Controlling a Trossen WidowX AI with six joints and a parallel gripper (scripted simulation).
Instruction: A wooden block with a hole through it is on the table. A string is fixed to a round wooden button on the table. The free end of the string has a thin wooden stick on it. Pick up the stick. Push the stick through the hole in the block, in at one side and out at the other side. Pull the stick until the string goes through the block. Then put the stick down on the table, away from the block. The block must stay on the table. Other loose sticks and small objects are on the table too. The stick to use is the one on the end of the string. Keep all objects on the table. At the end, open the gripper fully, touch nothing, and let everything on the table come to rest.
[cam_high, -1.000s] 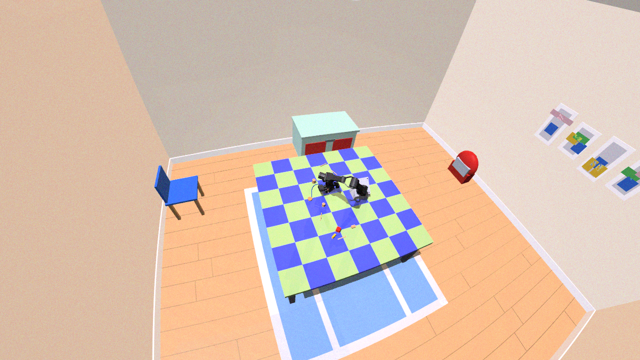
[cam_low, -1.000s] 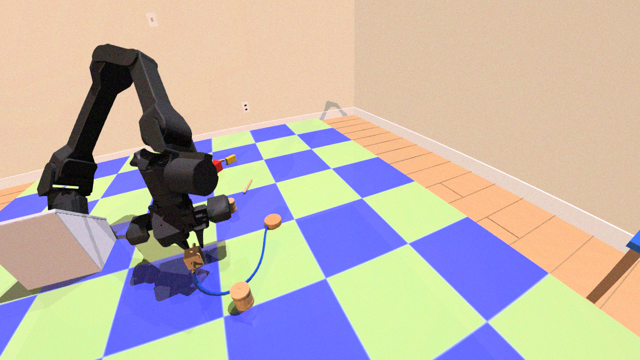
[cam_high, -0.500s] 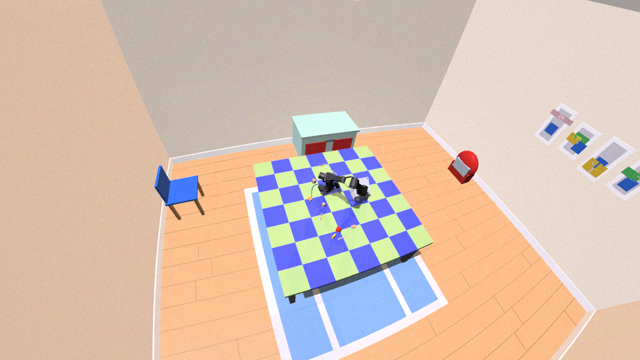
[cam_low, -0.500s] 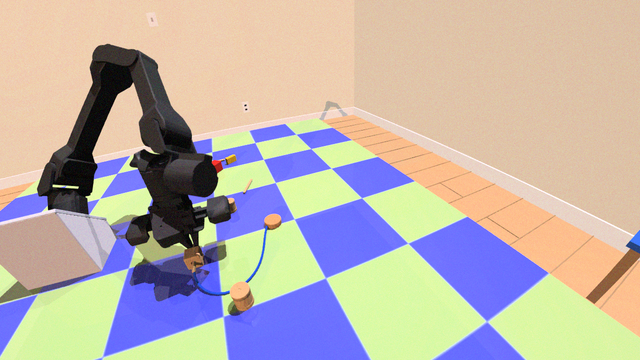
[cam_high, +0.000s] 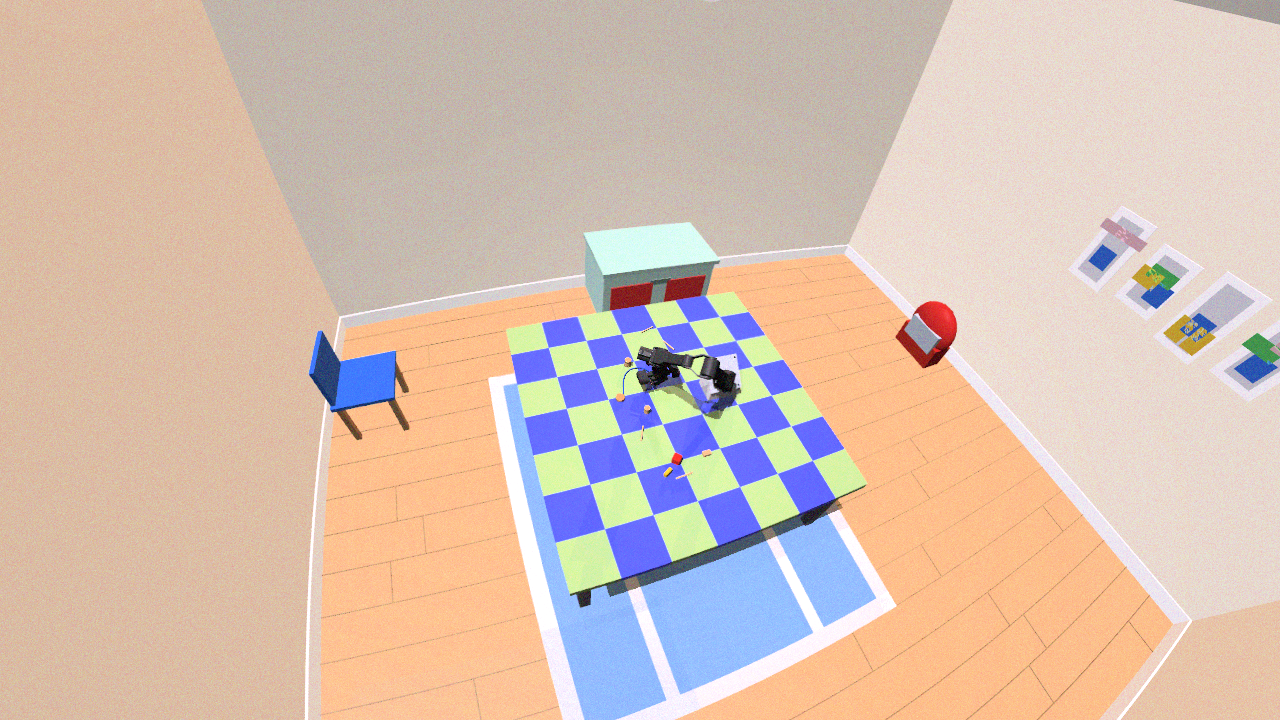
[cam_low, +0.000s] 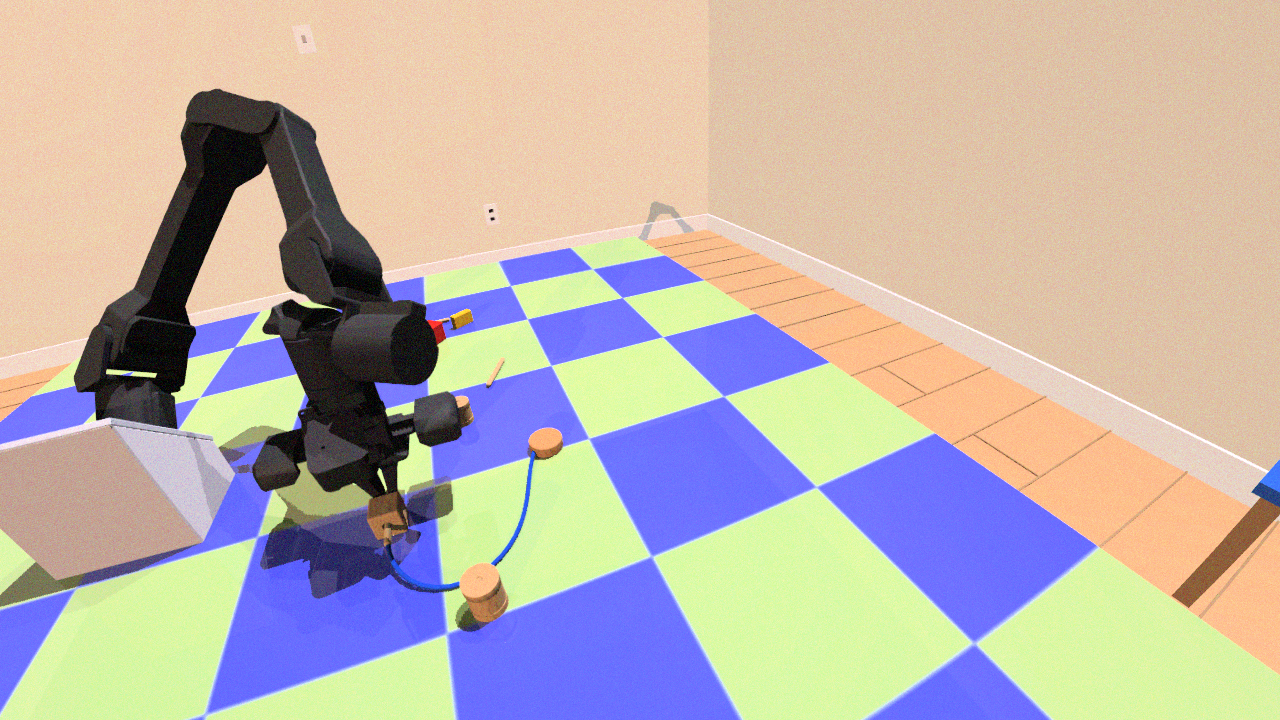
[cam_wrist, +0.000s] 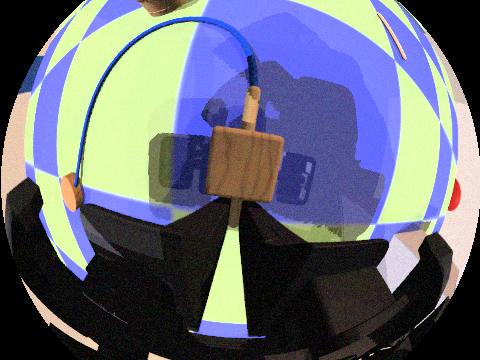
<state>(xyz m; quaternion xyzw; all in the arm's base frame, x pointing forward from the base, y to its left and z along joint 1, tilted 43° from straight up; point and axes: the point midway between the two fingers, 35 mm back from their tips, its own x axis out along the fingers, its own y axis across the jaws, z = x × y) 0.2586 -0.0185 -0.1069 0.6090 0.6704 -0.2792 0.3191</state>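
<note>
Now: the wooden block 3 cm to the right of my gripper tip and 1 cm above it. Round my gripper tip: wooden cylinder (15 cm to the right, 10 cm ahead, 1 cm above); then red block (39 cm to the left, 2 cm ahead, 1 cm above); then round wooden button (17 cm ahead, 4 cm to the left).
</note>
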